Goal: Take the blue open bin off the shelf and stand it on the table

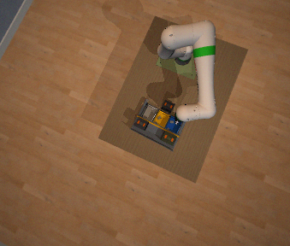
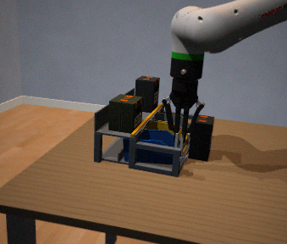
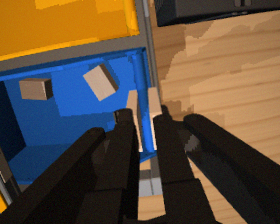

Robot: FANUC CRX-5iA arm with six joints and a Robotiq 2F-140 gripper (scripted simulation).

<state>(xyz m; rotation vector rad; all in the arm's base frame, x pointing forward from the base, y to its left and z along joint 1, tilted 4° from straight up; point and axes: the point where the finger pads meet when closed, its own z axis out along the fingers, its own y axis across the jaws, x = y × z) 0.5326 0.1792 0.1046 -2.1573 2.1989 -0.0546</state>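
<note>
The blue bin is 80 mm ahead of my hand and 30 mm below it. The rest, counted from my hand: grey bin: 230 mm to the right, 70 mm ahead, 40 mm below; then yellow bin: 110 mm to the right, 80 mm ahead, 40 mm below.
</note>
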